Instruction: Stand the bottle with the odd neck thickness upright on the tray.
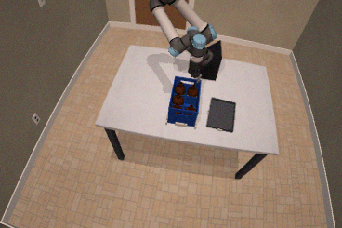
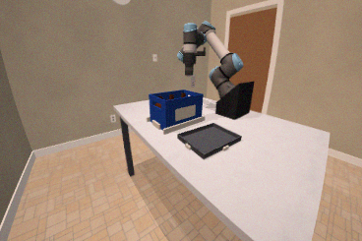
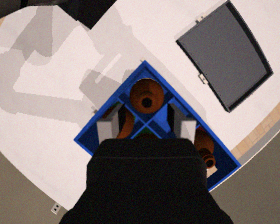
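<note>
Now: the blue crate 160 mm below my hand, 90 mm ahead of it and 50 mm to the right of it. From my hand the other things lie so: dark tray 230 mm to the left, 230 mm below, 100 mm ahead; then bottle 170 mm ahead, 150 mm below, 100 mm to the right.
</note>
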